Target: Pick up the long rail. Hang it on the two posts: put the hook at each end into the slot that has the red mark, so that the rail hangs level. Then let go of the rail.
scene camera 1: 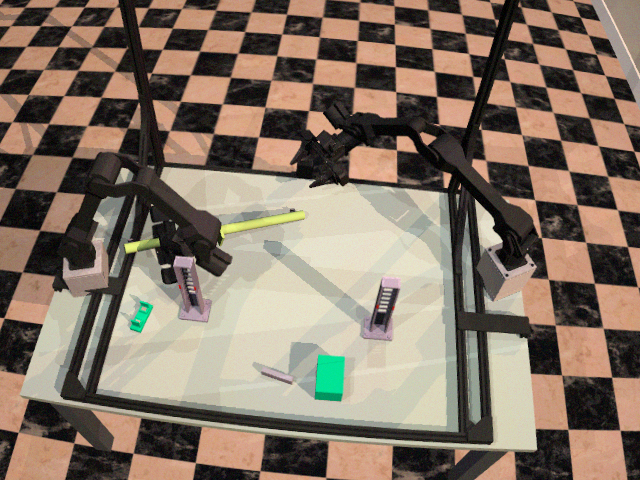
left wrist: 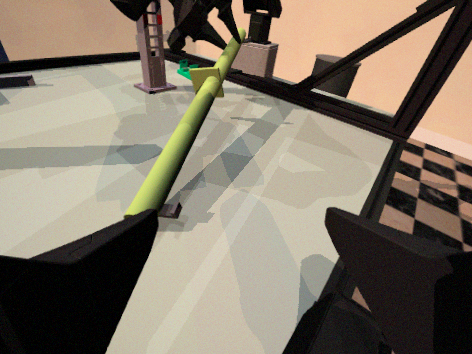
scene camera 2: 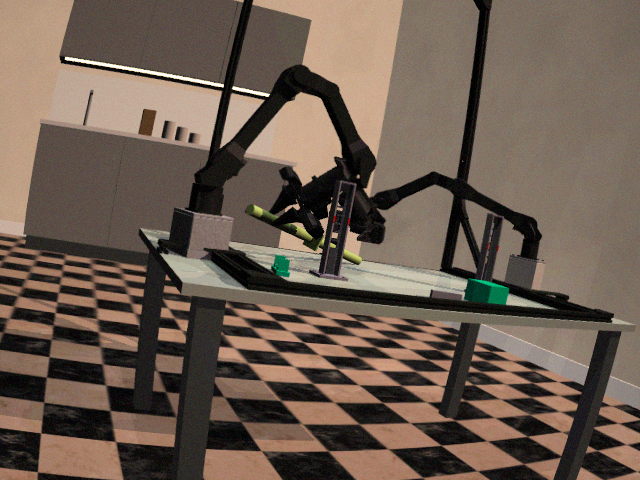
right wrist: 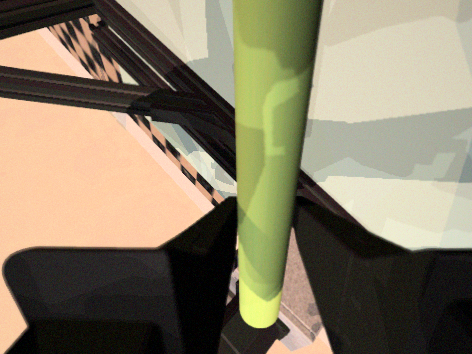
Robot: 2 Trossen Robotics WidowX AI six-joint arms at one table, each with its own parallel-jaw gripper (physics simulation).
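Seen in the pictures: left gripper, between the fingertips: [scene camera 1: 299, 175] [left wrist: 242, 216]; right gripper, between the fingertips: [scene camera 1: 155, 242] [left wrist: 235, 47] [scene camera 2: 270, 220] [right wrist: 264, 205]; left arm's base, origin of its link: [scene camera 1: 511, 257] [scene camera 2: 528, 258]; right arm's base, origin of its link: [scene camera 1: 82, 258] [left wrist: 257, 42] [scene camera 2: 203, 212].
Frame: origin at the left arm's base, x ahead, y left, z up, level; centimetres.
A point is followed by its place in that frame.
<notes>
The long yellow-green rail [scene camera 1: 263, 222] @(x 52.5, y -36.7, z -6.3 cm) [scene camera 2: 351, 255] @(x 46.3, y -36.5, z -8.2 cm) [left wrist: 175, 145] @(x 48.7, y -37.9, z -6.8 cm) [right wrist: 270, 150] @(x 77.0, y -35.8, z -0.9 cm) is off the posts, behind the picture-left post, and slopes down to the right in scene camera 2. My right gripper [scene camera 1: 164, 242] @(x 80.8, y -36.6, z -1.3 cm) [scene camera 2: 275, 217] @(x 80.8, y -36.6, z -1.3 cm) [right wrist: 264, 205] @(x 80.8, y -36.6, z -1.3 cm) is shut on it near its picture-left end. My left gripper [scene camera 1: 302, 174] @(x 38.5, y -46.4, z -3.5 cm) [left wrist: 242, 216] @(x 38.5, y -46.4, z -3.5 cm) is open and empty, beyond the rail's other end. The picture-left post [scene camera 1: 194, 311] @(x 76.7, y -19.9, z -10.3 cm) [scene camera 2: 328, 275] @(x 78.2, y -18.9, z -10.4 cm) [left wrist: 152, 70] and the picture-right post [scene camera 1: 390, 283] @(x 36.7, y 0.6, z 10.6 cm) [scene camera 2: 483, 253] @(x 38.3, y -0.4, z 0.0 cm) stand upright, with red marks beside their slots. The hooks are not clearly visible.
A small green bracket [scene camera 1: 140, 316] @(x 89.8, y -23.0, z -10.0 cm) [scene camera 2: 280, 266] @(x 91.9, y -21.1, z -9.2 cm) lies left of the picture-left post. A green block [scene camera 1: 329, 377] @(x 53.6, y 9.5, z -5.9 cm) [scene camera 2: 485, 291] @(x 57.0, y 10.0, z -7.6 cm) and a mauve bar [scene camera 1: 277, 375] @(x 63.7, y 3.6, z -9.1 cm) [scene camera 2: 445, 295] @(x 64.4, y 3.5, z -9.8 cm) lie near the front. A black frame [scene camera 1: 268, 415] @(x 69.3, y 12.4, z -8.9 cm) borders the table, with uprights at the back.
</notes>
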